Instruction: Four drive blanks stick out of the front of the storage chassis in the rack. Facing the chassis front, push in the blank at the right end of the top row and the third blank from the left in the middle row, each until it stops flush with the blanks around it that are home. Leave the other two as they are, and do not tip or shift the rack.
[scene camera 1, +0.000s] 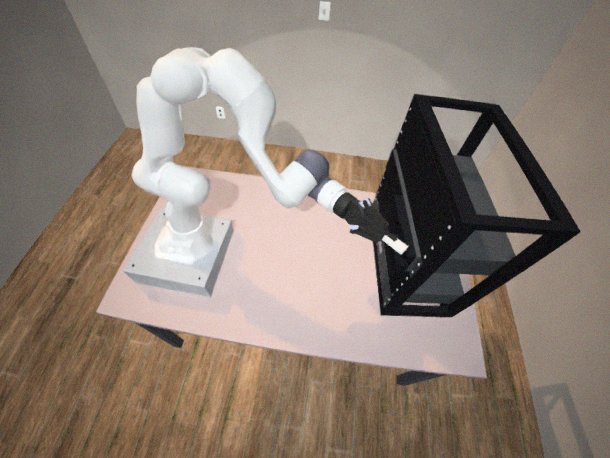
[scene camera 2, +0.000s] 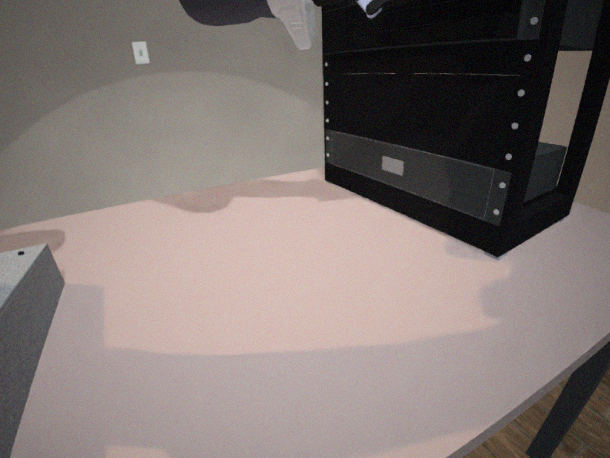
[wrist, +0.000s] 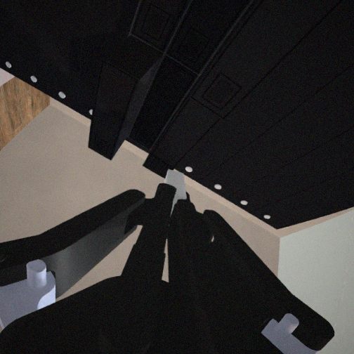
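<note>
My gripper (scene camera 1: 403, 247) (wrist: 171, 183) is shut and empty, its pale fingertips at the right end of the storage chassis (scene camera 1: 407, 210) front. In the wrist view the tips are beside the outer end of the dark top-row right-end blank (wrist: 192, 127). That end appears to stand slightly proud; contact cannot be told. A blank (wrist: 114, 110) in the bottom row sticks far out at the right end. The middle-row right-end blank (wrist: 167, 102) between them sits deeper. The middle row's third blank from the left cannot be made out. In scene camera 2 the fingertips do not show.
The black rack (scene camera 1: 525, 223) (scene camera 2: 470, 235) stands upright on the pink table (scene camera 1: 300, 260) (scene camera 2: 280, 280). Its right front post with pale screws runs close by the fingertips. A grey panel (scene camera 2: 440, 175) with a light label sits low in the rack. The arm reaches in from its base (scene camera 1: 175, 270).
</note>
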